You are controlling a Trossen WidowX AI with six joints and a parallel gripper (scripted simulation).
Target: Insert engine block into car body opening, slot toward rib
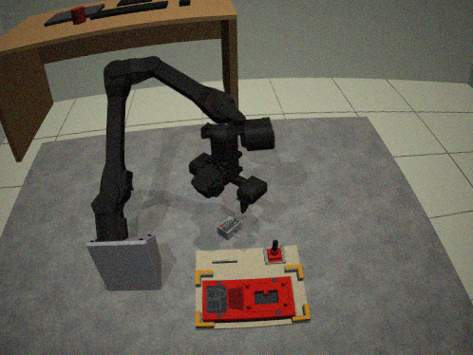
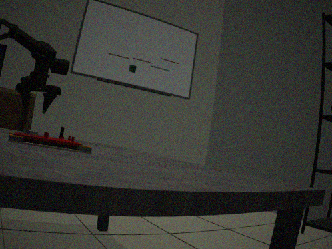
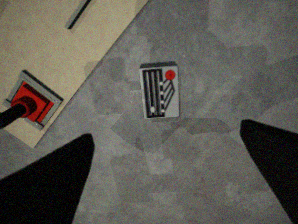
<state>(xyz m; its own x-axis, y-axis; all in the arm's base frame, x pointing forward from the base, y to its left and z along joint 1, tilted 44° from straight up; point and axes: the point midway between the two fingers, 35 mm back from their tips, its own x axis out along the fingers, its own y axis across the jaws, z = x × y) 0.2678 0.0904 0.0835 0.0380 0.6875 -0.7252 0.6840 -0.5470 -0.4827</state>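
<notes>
Now: the grey engine block 9 cm below my gripper tip and 1 cm to the right of it.
</notes>
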